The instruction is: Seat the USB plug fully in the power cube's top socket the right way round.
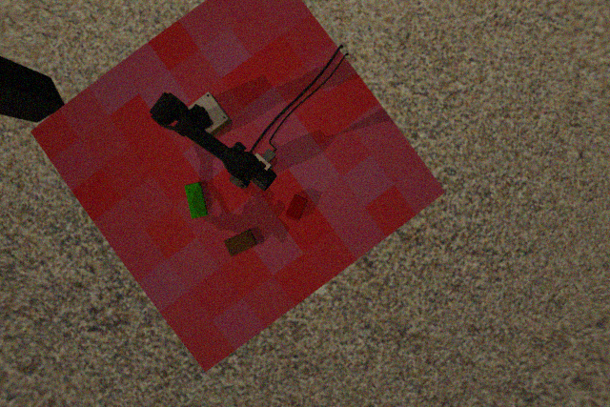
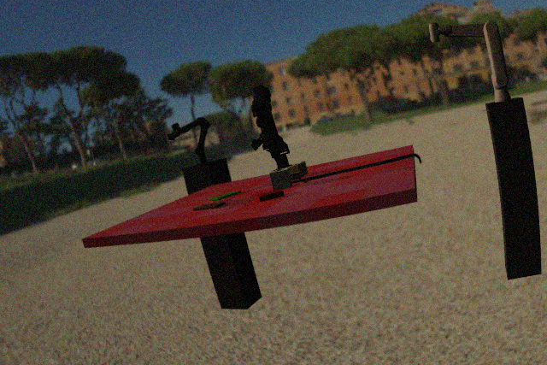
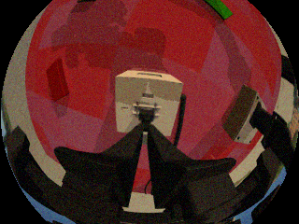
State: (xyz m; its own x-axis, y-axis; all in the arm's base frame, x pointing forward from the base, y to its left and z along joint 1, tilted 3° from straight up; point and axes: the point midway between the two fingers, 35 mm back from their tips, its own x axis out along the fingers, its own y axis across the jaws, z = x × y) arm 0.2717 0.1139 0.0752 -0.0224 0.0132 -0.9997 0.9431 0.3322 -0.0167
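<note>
The USB plug is 1 cm below my gripper tip. From my gripper tip the other things lie so: brown block (24 cm ahead, 23 cm to the right, 10 cm below); dark red block (22 cm ahead, 5 cm to the left, 10 cm below); green block (1 cm behind, 31 cm to the right, 10 cm below).
</note>
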